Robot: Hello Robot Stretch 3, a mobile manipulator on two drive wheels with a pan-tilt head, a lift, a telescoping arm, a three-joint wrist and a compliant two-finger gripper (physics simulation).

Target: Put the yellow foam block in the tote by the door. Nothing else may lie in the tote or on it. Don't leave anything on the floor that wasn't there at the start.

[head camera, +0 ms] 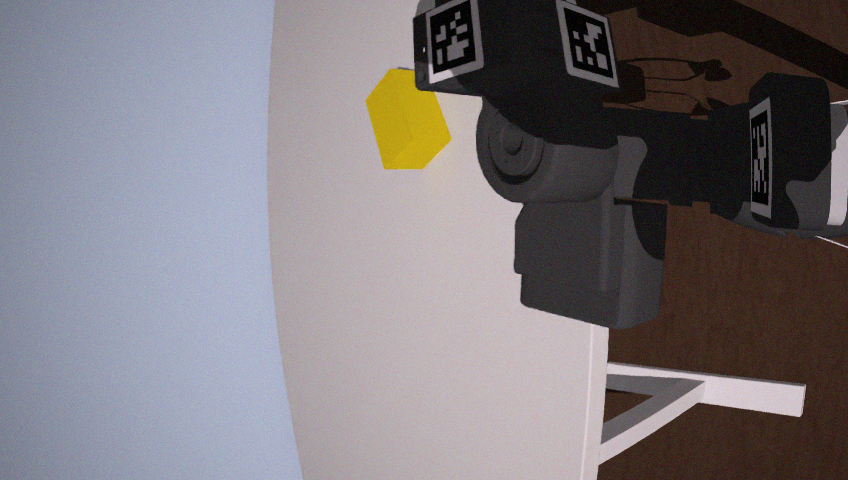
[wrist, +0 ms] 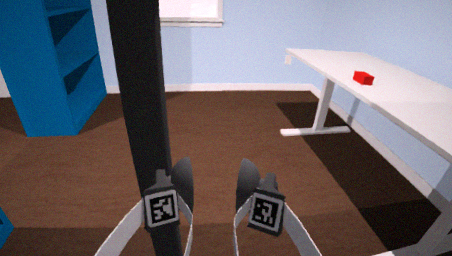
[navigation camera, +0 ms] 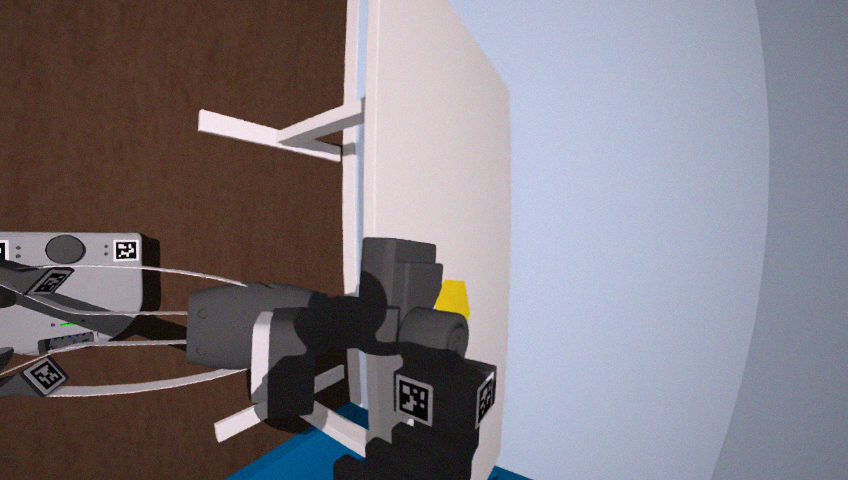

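Where they show: robot's base at its link origin: [navigation camera: 66,248].
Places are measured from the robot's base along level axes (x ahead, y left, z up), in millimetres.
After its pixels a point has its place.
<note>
The yellow foam block [head camera: 407,121] @(y -520, x -84, z 994 mm) [navigation camera: 453,297] @(y -515, x -67, z 995 mm) rests on the white table top [head camera: 386,356] @(y -661, x 175, z 950 mm) [navigation camera: 440,148] @(y -530, x 241, z 950 mm). The dark wrist body partly covers it in the navigation view and overlaps its edge in the head view. My gripper [navigation camera: 5,325] [wrist: 215,176] @(y 52, x 0, z 960 mm) is open, with a gap between its two fingertips. It points away from the table with the block, back over the robot's base. Its fingers are outside the head view. The tote and the door do not show in these views.
A red block [wrist: 363,78] lies on a white table [wrist: 400,92] at the right of the wrist view. A blue shelf unit [wrist: 30,75] stands at the left. The robot's dark mast [wrist: 137,95] rises beside the fingers. A blue surface [navigation camera: 297,457] @(y -717, x -1055, z 76 mm) borders the table at the bottom.
</note>
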